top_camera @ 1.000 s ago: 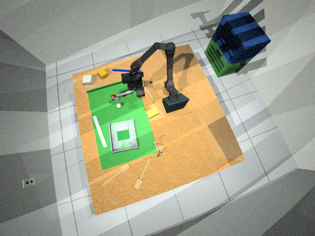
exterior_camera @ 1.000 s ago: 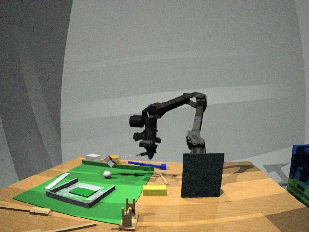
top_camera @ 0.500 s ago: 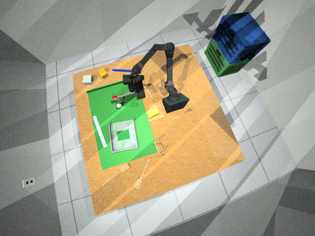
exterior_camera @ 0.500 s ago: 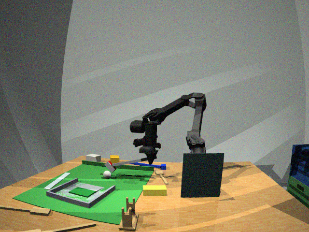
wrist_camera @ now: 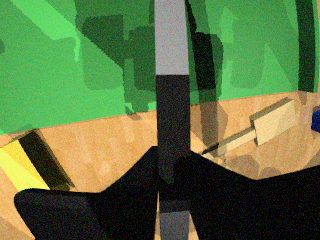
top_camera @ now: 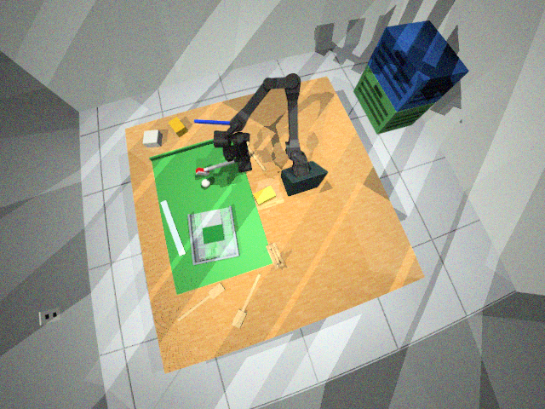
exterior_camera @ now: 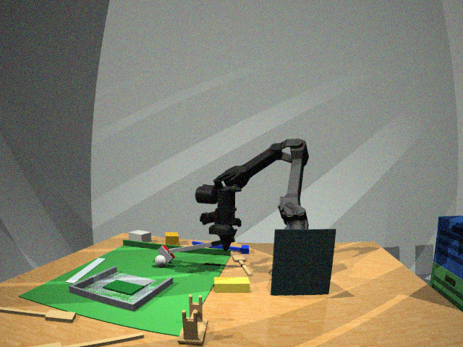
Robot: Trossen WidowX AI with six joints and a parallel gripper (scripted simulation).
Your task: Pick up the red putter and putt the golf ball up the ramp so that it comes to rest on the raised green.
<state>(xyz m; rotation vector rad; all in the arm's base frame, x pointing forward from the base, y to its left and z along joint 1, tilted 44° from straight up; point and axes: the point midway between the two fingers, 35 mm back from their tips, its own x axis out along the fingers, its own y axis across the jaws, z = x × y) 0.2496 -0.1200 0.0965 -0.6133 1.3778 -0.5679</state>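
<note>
My gripper tip is now 12 cm short of the red putter. The rest, counted from my gripper tip: blue putter: 10 cm ahead, 31 cm to the right, 6 cm below; white golf ball: 22 cm ahead, 6 cm to the left, 5 cm below; wooden stand: 6 cm behind, 49 cm to the left, 4 cm below.
</note>
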